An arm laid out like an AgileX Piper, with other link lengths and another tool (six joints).
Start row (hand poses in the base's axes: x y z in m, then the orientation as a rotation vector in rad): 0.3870, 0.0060, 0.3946, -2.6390, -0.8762, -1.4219
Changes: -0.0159, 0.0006, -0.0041, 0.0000, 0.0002, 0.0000; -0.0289, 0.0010, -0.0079, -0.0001, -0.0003, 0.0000; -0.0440, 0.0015, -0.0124, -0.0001, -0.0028, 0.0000; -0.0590, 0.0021, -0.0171, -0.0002, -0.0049, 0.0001; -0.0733, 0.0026, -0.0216, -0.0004, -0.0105, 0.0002; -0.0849, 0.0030, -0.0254, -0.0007, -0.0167, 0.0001; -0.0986, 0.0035, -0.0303, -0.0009, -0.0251, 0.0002; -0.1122, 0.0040, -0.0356, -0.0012, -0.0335, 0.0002; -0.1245, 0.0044, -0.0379, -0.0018, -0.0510, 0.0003; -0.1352, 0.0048, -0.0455, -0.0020, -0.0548, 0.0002; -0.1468, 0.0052, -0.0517, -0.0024, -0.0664, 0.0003; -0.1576, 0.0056, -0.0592, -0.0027, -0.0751, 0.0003; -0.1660, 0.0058, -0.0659, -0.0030, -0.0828, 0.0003; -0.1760, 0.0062, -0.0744, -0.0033, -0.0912, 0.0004; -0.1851, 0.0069, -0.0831, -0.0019, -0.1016, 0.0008
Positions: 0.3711, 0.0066, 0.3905, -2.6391, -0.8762, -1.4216; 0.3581, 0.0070, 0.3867, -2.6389, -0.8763, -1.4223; 0.3430, 0.0075, 0.3822, -2.6377, -0.8766, -1.4259; 0.3280, 0.0081, 0.3775, -2.6367, -0.8770, -1.4289; 0.3137, 0.0086, 0.3730, -2.6341, -0.8778, -1.4370; 0.3021, 0.0090, 0.3692, -2.6313, -0.8785, -1.4460; 0.2884, 0.0095, 0.3643, -2.6273, -0.8795, -1.4581; 0.2748, 0.0100, 0.3590, -2.6233, -0.8805, -1.4702; 0.2625, 0.0104, 0.3567, -2.6147, -0.8827, -1.4953; 0.2518, 0.0108, 0.3491, -2.6130, -0.8831, -1.5008; 0.2402, 0.0112, 0.3429, 2.6038, 0.8834, 1.5155; 0.2294, 0.0116, 0.3354, 2.5949, 0.8828, 1.5254; 0.2210, 0.0118, 0.3287, 2.5870, 0.8823, 1.5341; 0.2110, 0.0122, 0.3202, 2.5784, 0.8819, 1.5435; 0.2019, 0.0129, 0.3115, 2.5689, 0.8809, 1.5568
